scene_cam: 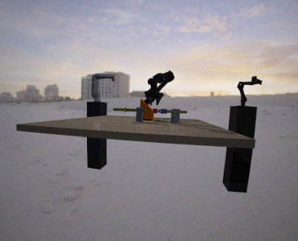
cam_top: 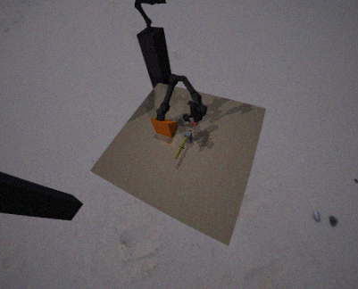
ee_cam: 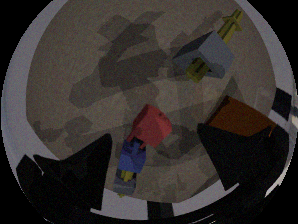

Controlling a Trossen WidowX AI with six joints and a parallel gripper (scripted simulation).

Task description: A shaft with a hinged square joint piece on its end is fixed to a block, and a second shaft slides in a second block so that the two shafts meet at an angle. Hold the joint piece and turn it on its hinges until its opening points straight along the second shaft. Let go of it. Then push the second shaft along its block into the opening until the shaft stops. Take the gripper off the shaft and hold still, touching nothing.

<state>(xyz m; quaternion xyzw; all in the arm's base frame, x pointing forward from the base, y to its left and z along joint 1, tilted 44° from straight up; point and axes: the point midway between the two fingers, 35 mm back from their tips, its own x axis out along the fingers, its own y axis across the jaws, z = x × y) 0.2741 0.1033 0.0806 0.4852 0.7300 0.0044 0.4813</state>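
My gripper tip is 5 cm above the red square joint piece, 2 cm to the right of it and 1 cm past it.
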